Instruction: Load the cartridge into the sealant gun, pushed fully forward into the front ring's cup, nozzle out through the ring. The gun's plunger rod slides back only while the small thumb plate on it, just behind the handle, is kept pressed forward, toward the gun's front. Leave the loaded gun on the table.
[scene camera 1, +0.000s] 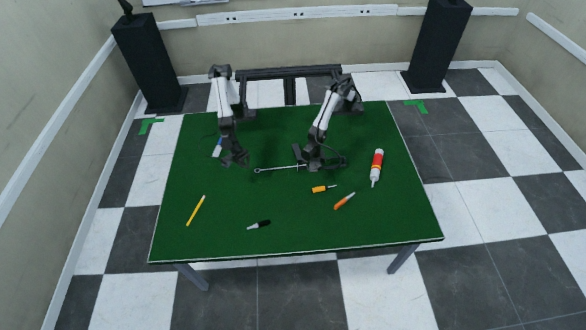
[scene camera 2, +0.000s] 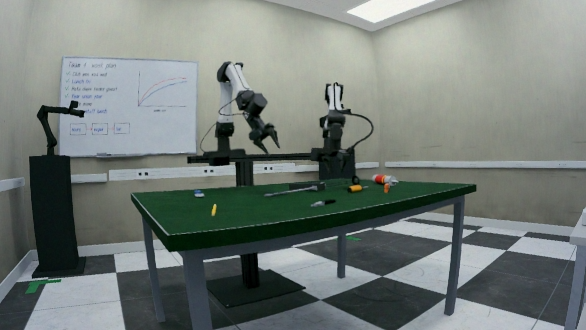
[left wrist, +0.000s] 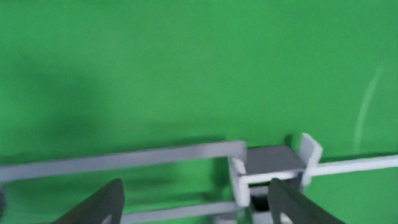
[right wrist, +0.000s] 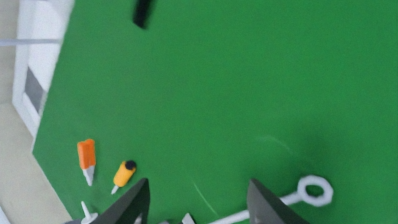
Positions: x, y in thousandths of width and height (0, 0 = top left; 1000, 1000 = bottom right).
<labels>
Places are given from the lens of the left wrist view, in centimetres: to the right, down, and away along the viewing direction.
left gripper (left wrist: 494, 837): 0, 4, 10
sealant gun (left wrist: 715, 717): 7, 4, 17
</labels>
